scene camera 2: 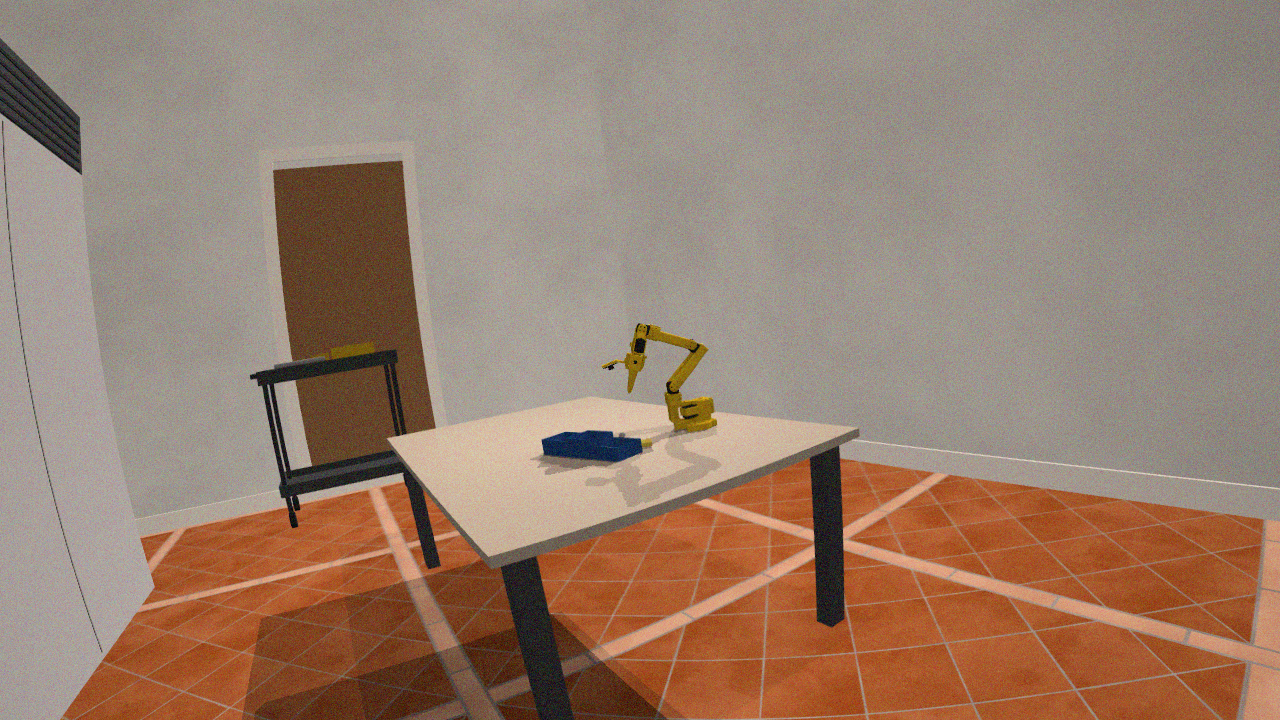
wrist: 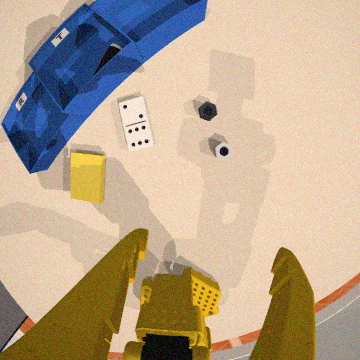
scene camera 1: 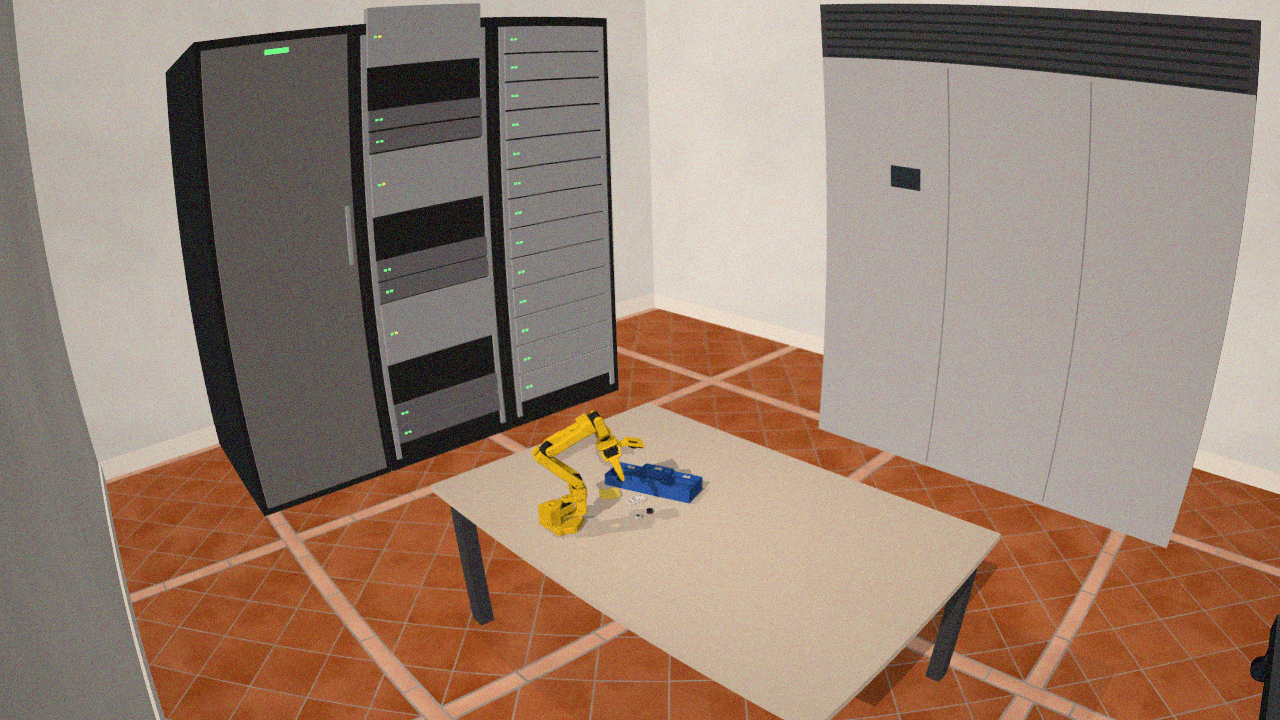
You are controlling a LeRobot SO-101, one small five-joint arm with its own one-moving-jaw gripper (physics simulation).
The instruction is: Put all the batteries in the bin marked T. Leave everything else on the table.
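Places are measured from the arm's base along level axes (x down, y back, z left), in millimetres.
Pixels of known places: hand, its tool point: [scene camera 2: 629, 391] [wrist: 146, 240] [scene camera 1: 618, 469]; arm's base, origin of its link: [scene camera 2: 689, 428] [wrist: 173, 286] [scene camera 1: 568, 521].
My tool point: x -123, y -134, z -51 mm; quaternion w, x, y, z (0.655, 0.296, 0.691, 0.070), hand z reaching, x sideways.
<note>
For each thing: its top centre in the pictures, then the offset to it from my tool point. "spot": a spot on its surface instead. Level surfaces: height alone.
- blue three-part bin, centre of its top: [wrist: 71, 50] [scene camera 2: 588, 434] [scene camera 1: 653, 472] dx +77, dy -148, dz +33 mm
- black battery, centre of its top: [wrist: 102, 63] dx +102, dy -131, dz +16 mm
- table, height of its surface: dx +123 mm
- yellow block, centre of its top: [wrist: 84, 177] [scene camera 1: 609, 492] dx +113, dy -35, dz +84 mm
- white domino, centre of its top: [wrist: 135, 123] [scene camera 1: 635, 498] dx +116, dy -63, dz +11 mm
- black hex nut, centre of its top: [wrist: 207, 110] dx +115, dy -48, dz -58 mm
- white hex nut, centre of its top: [wrist: 223, 150] dx +115, dy -7, dz -58 mm
- compartment marked R, a spot on its surface: [wrist: 21, 101] spot: dx +95, dy -149, dz +122 mm
The blue three-part bin [scene camera 1: 666, 489] [scene camera 2: 581, 446] stands on the table. In the wrist view its compartment marked T [wrist: 60, 37] is at the upper left, partly in shadow. A black battery [wrist: 107, 59] lies inside the T compartment, near its wall on the table-centre side. No battery shows on the table in the wrist view. My gripper [scene camera 1: 630, 461] [scene camera 2: 617, 378] [wrist: 212, 241] is open and empty, with a wide gap between its two jaws. It hangs above the table, on the arm's side of the bin.
Beside the bin on the table [scene camera 1: 805, 573] [scene camera 2: 528, 501] lie a yellow block [wrist: 87, 177], a white domino [wrist: 135, 123], a black hex nut [wrist: 207, 111] and a white hex nut [wrist: 223, 151]. The compartment marked R [wrist: 21, 101] adjoins T.
</note>
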